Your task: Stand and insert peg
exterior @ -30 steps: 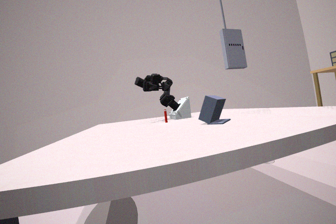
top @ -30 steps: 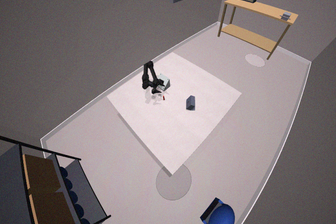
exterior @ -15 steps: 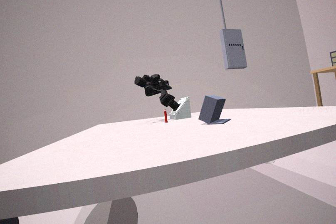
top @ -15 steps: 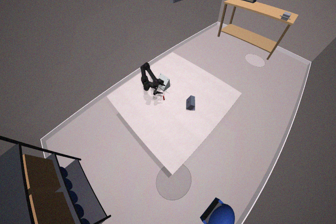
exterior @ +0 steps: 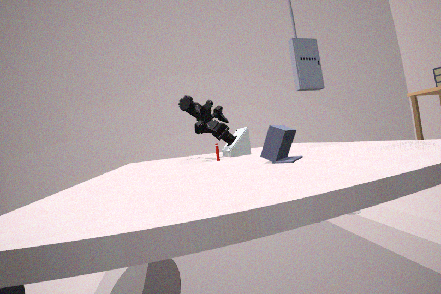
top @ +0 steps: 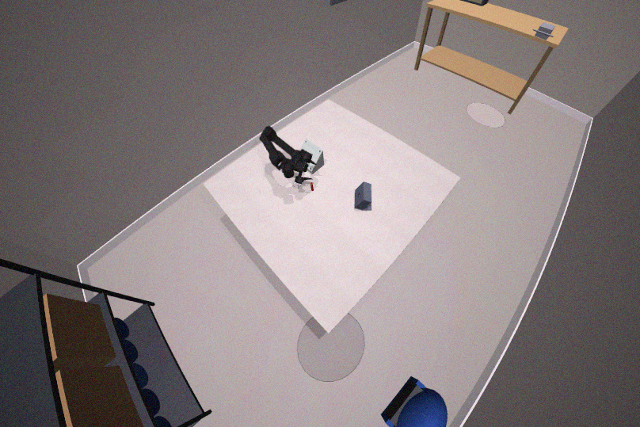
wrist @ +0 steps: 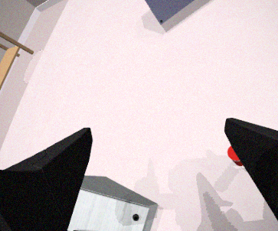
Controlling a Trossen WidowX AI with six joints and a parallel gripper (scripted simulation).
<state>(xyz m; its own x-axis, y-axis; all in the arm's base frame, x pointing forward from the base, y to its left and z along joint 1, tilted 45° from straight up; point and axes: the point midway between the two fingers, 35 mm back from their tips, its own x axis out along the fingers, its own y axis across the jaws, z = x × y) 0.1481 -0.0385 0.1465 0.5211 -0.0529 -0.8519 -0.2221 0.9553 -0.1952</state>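
Now: gripper tip 10 cm above the red peg and 4 cm to the left of it. The rest, counted from my gripper tip: sloped panel: 31 cm ahead, 9 cm below, 8 cm to the left.
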